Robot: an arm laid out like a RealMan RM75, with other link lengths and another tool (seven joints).
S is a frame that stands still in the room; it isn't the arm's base.
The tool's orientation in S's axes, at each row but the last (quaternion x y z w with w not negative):
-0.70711 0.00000 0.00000 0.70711
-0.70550 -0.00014 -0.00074 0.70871
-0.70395 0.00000 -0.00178 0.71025
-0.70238 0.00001 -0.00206 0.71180
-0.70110 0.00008 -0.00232 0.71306
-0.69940 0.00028 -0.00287 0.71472
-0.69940 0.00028 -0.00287 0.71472
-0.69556 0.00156 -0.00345 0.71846
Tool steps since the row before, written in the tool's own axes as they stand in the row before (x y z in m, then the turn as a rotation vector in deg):
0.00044 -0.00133 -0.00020 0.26 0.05 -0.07
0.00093 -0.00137 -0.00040 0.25 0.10 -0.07
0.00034 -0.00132 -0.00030 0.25 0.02 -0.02
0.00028 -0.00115 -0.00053 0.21 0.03 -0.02
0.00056 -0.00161 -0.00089 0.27 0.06 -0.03
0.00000 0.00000 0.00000 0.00 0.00 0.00
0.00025 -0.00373 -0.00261 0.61 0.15 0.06
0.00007 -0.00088 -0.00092 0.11 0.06 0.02
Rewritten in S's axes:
0.00044 -0.00020 0.00133 0.26 -0.07 -0.05
0.00093 -0.00041 0.00137 0.25 -0.07 -0.10
0.00034 -0.00031 0.00132 0.25 -0.02 -0.02
0.00028 -0.00055 0.00114 0.21 -0.02 -0.03
0.00055 -0.00092 0.00160 0.27 -0.03 -0.06
0.00000 0.00000 0.00000 0.00 0.00 0.00
0.00022 -0.00269 0.00367 0.61 0.06 -0.15
0.00006 -0.00095 0.00085 0.11 0.02 -0.06

